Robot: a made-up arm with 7 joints. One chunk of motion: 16 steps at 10 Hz.
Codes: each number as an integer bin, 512 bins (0 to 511) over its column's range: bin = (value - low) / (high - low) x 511, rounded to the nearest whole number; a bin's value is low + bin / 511 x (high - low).
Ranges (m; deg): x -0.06..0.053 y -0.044..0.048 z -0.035..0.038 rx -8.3..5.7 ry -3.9..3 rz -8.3..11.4
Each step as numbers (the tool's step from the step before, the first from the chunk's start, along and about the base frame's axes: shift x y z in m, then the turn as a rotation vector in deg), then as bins.
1 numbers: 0.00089 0.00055 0.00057 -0.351 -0.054 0.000
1 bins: 275 247 249 290 285 215
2 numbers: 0.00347 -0.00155 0.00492 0.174 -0.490 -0.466
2 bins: 287 236 279 309 253 203
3 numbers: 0.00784 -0.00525 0.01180 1.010 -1.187 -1.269
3 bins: 307 215 328 340 201 182
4 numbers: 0.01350 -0.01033 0.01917 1.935 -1.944 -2.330
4 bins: 332 187 379 374 145 155
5 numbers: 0.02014 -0.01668 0.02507 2.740 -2.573 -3.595
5 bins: 362 152 420 403 98 122
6 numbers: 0.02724 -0.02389 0.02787 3.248 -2.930 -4.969
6 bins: 395 112 440 422 72 86
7 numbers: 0.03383 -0.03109 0.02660 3.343 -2.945 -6.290
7 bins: 424 72 431 425 71 52
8 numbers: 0.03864 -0.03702 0.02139 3.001 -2.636 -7.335
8 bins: 446 39 395 412 94 25
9 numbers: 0.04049 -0.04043 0.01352 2.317 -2.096 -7.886
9 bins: 454 20 340 388 134 11
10 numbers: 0.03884 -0.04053 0.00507 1.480 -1.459 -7.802
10 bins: 447 19 280 357 181 13
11 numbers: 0.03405 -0.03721 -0.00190 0.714 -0.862 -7.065
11 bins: 425 38 232 329 225 32
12 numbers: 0.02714 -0.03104 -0.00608 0.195 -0.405 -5.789
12 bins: 394 72 202 310 259 65
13 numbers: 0.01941 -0.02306 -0.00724 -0.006 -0.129 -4.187
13 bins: 359 116 194 303 279 107
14 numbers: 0.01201 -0.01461 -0.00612 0.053 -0.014 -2.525
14 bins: 326 163 202 305 288 150
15 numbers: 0.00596 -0.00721 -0.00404 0.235 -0.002 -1.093
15 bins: 298 204 217 312 289 187
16 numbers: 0.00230 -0.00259 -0.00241 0.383 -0.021 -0.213
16 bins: 282 230 228 317 287 210
